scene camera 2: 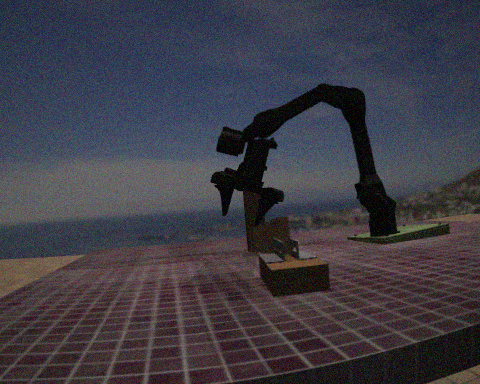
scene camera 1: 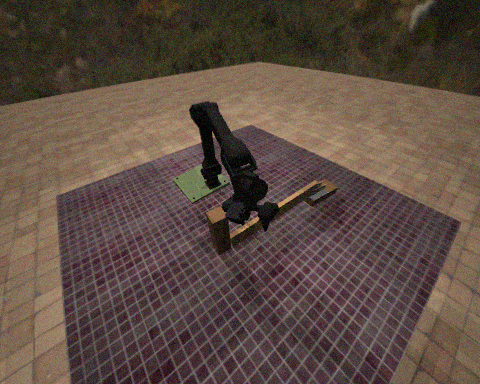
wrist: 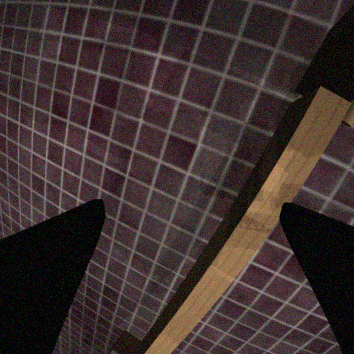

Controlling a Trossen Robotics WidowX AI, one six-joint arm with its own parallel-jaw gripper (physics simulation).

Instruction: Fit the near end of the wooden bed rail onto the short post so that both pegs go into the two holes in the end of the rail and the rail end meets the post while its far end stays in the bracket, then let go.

I see my gripper (scene camera 2: 240,220), a wooden bed rail (scene camera 2: 261,237) and a short post (wrist: 323,70).
The wooden bed rail shows as well in scene camera 1 (scene camera 1: 293,200) and in the wrist view (wrist: 309,122). My gripper shows as well in scene camera 1 (scene camera 1: 254,227) and in the wrist view (wrist: 194,209).
